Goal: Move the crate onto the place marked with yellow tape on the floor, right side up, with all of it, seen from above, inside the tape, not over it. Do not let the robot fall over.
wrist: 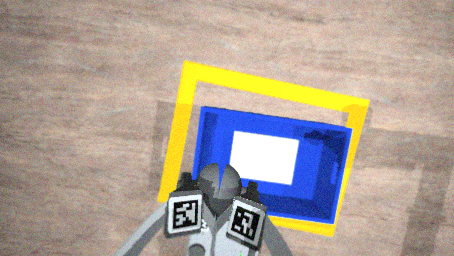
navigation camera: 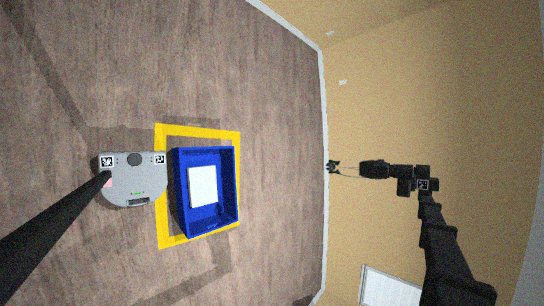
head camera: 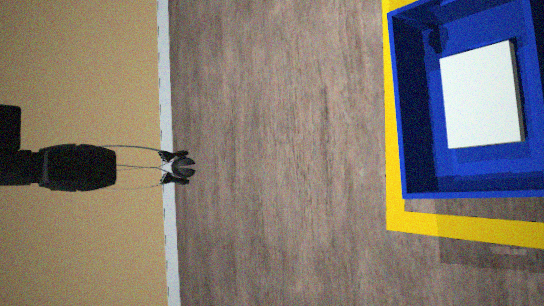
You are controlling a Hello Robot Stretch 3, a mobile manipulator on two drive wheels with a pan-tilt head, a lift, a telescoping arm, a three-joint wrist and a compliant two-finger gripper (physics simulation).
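Seen in the pictures: gripper, fingertip midpoint: [navigation camera: 326, 166] [head camera: 193, 167]; robot's base at its link origin: [navigation camera: 135, 158].
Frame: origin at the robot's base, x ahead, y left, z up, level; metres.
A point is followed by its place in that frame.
Observation:
The blue crate [head camera: 425, 183] @[x 0.031, y -0.616, z 0.090 m] [navigation camera: 179, 195] @[x -0.249, y -0.238, z 0.139 m] [wrist: 307, 192] stands open side up on the floor, a white slab [head camera: 482, 95] @[x -0.231, y -0.423, z 0.071 m] [navigation camera: 203, 186] @[x -0.231, y -0.433, z 0.071 m] [wrist: 265, 157] lying inside. Yellow tape [head camera: 420, 222] @[x 0.172, y -0.685, z 0.001 m] [navigation camera: 161, 220] @[x -0.446, y -0.128, z 0.001 m] [wrist: 175, 145] surrounds it. In the navigation view the crate is slightly turned, and its rim covers parts of the tape at the right and bottom. In the wrist view its rim overlaps the right and bottom strips. Height hides whether its base is on the tape. My gripper [head camera: 185, 167] @[x -0.023, y -0.598, z 0.960 m] [navigation camera: 333, 166] @[x -0.023, y -0.598, z 0.960 m] [wrist: 218, 182] @[x -0.023, y -0.598, z 0.960 m] is shut and empty, raised away from the crate.
My base [navigation camera: 132, 187] @[x -0.152, y 0.022, z 0.160 m] is close beside the crate and overlaps the left tape strip in the navigation view. My arm [navigation camera: 447, 250] @[x -0.086, y -0.282, z 1.299 m] reaches in from the lower right. A tan wall [head camera: 75, 75] @[x -0.710, y -2.591, z 0.668 m] [navigation camera: 425, 90] @[x 0.758, y -2.508, z 1.466 m] with a white skirting [head camera: 166, 100] @[x -0.613, y -2.573, z 0.037 m] [navigation camera: 324, 225] @[x -1.415, y -2.615, z 0.019 m] lies beyond the floor.

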